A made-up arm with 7 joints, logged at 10 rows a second.
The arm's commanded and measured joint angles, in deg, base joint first. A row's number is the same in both.
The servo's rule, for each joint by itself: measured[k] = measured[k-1] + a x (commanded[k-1-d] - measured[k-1]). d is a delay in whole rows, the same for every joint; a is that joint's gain. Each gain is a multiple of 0.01, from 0.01 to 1. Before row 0 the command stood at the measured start. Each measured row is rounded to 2 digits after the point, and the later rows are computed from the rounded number. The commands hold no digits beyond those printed.
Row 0, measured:
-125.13 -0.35 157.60 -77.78 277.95 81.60 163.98
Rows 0 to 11, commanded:
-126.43 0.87 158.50 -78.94 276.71 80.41 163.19
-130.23 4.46 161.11 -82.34 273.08 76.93 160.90
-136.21 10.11 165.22 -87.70 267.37 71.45 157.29
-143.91 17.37 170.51 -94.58 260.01 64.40 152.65
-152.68 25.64 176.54 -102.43 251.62 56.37 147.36
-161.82 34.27 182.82 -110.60 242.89 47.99 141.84
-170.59 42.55 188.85 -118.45 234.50 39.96 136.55
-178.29 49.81 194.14 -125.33 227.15 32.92 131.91
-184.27 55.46 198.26 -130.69 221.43 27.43 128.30
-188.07 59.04 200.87 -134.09 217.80 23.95 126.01
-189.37 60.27 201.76 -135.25 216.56 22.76 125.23
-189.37 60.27 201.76 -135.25 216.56 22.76 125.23
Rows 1 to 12, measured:
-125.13 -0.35 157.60 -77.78 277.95 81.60 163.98
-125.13 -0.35 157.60 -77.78 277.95 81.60 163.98
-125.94 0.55 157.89 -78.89 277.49 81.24 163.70
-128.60 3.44 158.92 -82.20 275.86 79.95 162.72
-133.32 8.38 160.94 -87.48 272.72 77.40 160.82
-139.89 15.03 164.00 -94.30 268.02 73.50 157.96
-147.82 22.88 168.01 -102.10 261.95 68.36 154.25
-156.50 31.31 172.75 -110.26 254.90 62.25 149.91
-165.24 39.63 177.90 -118.12 247.35 55.56 145.23
-173.33 47.16 183.10 -125.04 239.88 48.77 140.57
-180.11 53.30 187.95 -130.46 233.05 42.37 136.28
-185.05 57.55 192.08 -133.94 227.41 36.84 132.69
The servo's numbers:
d 2
a 0.62 0.74 0.32 0.96 0.37 0.30 0.35

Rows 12 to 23, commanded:
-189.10 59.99 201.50 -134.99 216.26 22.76 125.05
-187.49 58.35 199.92 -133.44 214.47 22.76 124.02
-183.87 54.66 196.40 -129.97 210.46 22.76 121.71
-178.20 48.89 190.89 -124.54 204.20 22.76 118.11
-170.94 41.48 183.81 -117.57 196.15 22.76 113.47
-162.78 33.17 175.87 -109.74 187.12 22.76 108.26
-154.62 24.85 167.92 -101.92 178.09 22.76 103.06
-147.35 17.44 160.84 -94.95 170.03 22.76 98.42
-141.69 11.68 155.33 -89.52 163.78 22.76 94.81
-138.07 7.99 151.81 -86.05 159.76 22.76 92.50
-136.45 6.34 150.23 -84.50 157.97 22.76 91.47
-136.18 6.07 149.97 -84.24 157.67 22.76 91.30
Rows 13 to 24, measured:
-187.73 59.56 195.18 -135.20 223.40 32.62 130.08
-188.75 60.09 197.29 -135.25 220.87 29.66 128.38
-188.97 60.02 198.64 -135.00 219.16 27.59 127.21
-188.05 58.78 199.05 -133.50 217.42 26.14 126.09
-185.46 55.73 198.20 -130.11 214.84 25.13 124.56
-180.96 50.67 195.86 -124.76 210.90 24.42 122.30
-174.75 43.87 192.00 -117.86 205.44 23.92 119.21
-167.33 35.95 186.84 -110.06 198.66 23.57 115.38
-159.45 27.74 180.79 -102.25 191.05 23.33 111.07
-151.95 20.12 174.41 -95.24 183.27 23.16 106.64
-145.59 13.87 168.30 -89.75 176.06 23.04 102.50
-140.93 9.52 163.02 -86.20 170.03 22.96 99.00

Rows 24 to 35, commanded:
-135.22 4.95 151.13 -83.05 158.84 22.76 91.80
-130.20 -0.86 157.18 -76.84 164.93 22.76 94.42
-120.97 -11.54 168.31 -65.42 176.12 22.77 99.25
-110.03 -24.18 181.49 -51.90 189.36 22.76 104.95
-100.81 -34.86 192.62 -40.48 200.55 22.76 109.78
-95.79 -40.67 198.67 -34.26 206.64 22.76 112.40
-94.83 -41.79 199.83 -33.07 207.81 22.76 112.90
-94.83 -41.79 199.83 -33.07 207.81 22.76 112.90
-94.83 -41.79 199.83 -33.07 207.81 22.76 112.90
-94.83 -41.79 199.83 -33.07 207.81 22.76 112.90
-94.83 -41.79 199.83 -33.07 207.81 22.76 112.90
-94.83 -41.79 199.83 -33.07 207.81 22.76 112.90
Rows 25 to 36, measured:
-138.15 7.17 158.93 -84.57 165.57 22.90 96.36
-136.93 6.36 156.06 -84.25 162.65 22.86 94.59
-135.87 5.32 154.48 -83.10 161.24 22.83 93.61
-132.35 0.75 155.34 -77.09 162.61 22.81 93.89
-125.29 -8.34 159.49 -65.89 167.61 22.80 95.77
-115.83 -20.06 166.53 -52.46 175.66 22.79 98.98
-106.52 -31.01 174.88 -40.96 184.87 22.78 102.76
-99.87 -38.16 182.49 -34.53 192.92 22.77 106.13
-96.75 -40.85 188.04 -33.13 198.43 22.77 108.50
-95.56 -41.55 191.81 -33.07 201.90 22.77 110.04
-95.11 -41.73 194.38 -33.07 204.09 22.77 111.04
-94.94 -41.77 196.12 -33.07 205.47 22.77 111.69

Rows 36 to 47, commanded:
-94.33 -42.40 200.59 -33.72 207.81 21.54 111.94
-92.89 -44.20 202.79 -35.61 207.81 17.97 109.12
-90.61 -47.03 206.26 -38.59 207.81 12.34 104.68
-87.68 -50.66 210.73 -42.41 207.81 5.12 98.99
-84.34 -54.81 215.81 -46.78 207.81 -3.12 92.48
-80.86 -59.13 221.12 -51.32 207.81 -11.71 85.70
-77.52 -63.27 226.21 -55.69 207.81 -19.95 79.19
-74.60 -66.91 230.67 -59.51 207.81 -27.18 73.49
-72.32 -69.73 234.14 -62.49 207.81 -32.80 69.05
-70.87 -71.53 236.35 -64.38 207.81 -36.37 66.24
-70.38 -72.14 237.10 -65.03 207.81 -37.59 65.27
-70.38 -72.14 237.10 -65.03 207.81 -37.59 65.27
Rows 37 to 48, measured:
-94.87 -41.78 197.31 -33.07 206.34 22.77 112.11
-94.85 -41.79 198.12 -33.07 206.88 22.77 112.39
-94.53 -42.24 198.91 -33.69 207.22 22.40 112.23
-93.51 -43.69 200.15 -35.53 207.44 21.07 111.14
-91.71 -46.16 202.11 -38.47 207.58 18.45 108.88
-89.21 -49.49 204.87 -42.25 207.67 14.45 105.42
-86.19 -53.43 208.37 -46.60 207.72 9.18 100.89
-82.89 -57.65 212.45 -51.13 207.75 2.91 95.57
-79.56 -61.81 216.85 -55.51 207.77 -3.95 89.84
-76.48 -65.58 221.27 -59.35 207.78 -10.92 84.12
-73.90 -68.65 225.39 -62.36 207.79 -17.48 78.85
-72.02 -70.78 228.90 -64.30 207.80 -23.15 74.44

